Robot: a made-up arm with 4 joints. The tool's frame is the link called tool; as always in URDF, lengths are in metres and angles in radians. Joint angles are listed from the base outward. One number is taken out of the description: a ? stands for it. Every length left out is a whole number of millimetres.
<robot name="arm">
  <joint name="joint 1" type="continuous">
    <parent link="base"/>
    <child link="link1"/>
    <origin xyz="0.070 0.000 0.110" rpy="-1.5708 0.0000 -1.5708"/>
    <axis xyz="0 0 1"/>
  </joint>
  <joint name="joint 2" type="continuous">
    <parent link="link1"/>
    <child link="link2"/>
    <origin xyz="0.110 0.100 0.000" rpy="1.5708 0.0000 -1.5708"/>
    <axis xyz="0 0 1"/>
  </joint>
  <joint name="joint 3" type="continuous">
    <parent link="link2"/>
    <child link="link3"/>
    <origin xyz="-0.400 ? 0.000" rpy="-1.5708 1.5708 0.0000"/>
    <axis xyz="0 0 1"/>
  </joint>
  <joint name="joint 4" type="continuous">
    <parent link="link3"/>
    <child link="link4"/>
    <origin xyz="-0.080 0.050 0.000" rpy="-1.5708 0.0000 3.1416"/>
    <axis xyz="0 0 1"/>
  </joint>
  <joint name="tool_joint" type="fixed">
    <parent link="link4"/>
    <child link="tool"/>
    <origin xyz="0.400 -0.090 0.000" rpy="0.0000 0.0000 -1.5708"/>
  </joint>
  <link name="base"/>
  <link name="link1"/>
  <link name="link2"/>
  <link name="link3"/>
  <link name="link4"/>
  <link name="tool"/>
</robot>
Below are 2 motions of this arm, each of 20 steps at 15 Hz.
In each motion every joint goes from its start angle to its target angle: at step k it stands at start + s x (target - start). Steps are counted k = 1, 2, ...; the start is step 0. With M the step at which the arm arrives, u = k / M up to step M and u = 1 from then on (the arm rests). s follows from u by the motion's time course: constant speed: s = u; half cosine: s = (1 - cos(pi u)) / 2; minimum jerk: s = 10 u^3 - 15 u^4 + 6 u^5.
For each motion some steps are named. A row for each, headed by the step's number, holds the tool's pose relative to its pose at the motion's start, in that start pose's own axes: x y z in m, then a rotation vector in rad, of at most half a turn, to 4 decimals.
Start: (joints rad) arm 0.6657 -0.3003 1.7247 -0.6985
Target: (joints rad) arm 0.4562 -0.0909 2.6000 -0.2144
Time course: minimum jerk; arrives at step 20
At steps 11, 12, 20:
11: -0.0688 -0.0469 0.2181 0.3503 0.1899 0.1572
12: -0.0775 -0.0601 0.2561 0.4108 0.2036 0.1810
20: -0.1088 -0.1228 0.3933 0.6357 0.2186 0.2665

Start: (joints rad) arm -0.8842 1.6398 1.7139 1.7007
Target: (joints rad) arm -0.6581 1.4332 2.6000 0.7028
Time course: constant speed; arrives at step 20
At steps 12, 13, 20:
12: 0.1955 -0.1668 0.1439 0.2656 -0.4977 -0.5227
13: 0.2026 -0.1876 0.1605 0.3037 -0.5331 -0.5674
20: 0.2030 -0.3634 0.2604 0.6333 -0.7398 -0.8735

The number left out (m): 0.440
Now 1 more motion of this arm.
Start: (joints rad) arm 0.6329 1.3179 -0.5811 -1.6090
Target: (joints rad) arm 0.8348 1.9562 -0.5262 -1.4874
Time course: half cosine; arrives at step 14
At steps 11, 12, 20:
11: -0.3597 -0.3728 -0.2459 -0.3863 0.0481 0.5613
12: -0.3743 -0.4063 -0.2578 -0.4128 0.0489 0.5981
20: -0.3854 -0.4347 -0.2671 -0.4349 0.0493 0.6284

